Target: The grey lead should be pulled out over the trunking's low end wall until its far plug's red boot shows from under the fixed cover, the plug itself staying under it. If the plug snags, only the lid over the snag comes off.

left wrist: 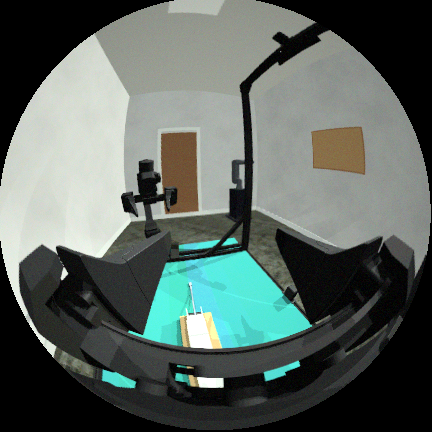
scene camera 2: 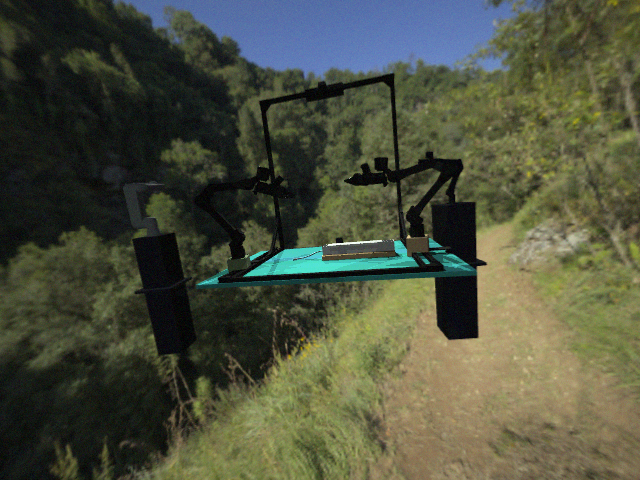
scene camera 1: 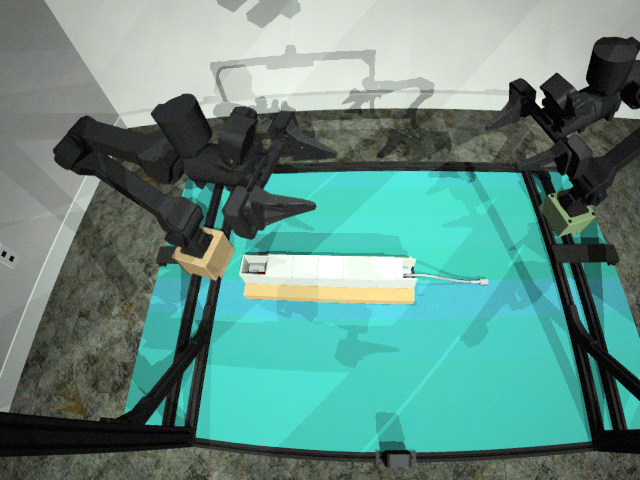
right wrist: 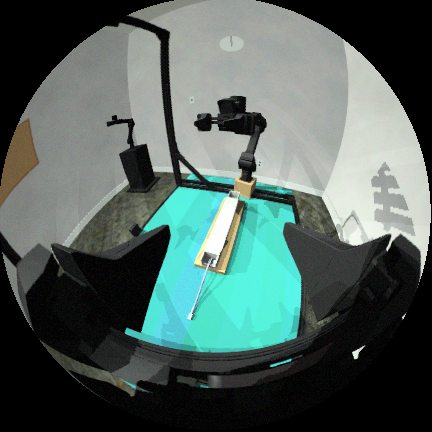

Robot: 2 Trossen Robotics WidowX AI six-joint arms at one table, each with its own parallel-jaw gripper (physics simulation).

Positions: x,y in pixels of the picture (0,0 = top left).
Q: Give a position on a trunking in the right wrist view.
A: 219,261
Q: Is my right gripper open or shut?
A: Open.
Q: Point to a trunking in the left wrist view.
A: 214,340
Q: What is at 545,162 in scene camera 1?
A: My right gripper.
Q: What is my left gripper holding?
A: Nothing.
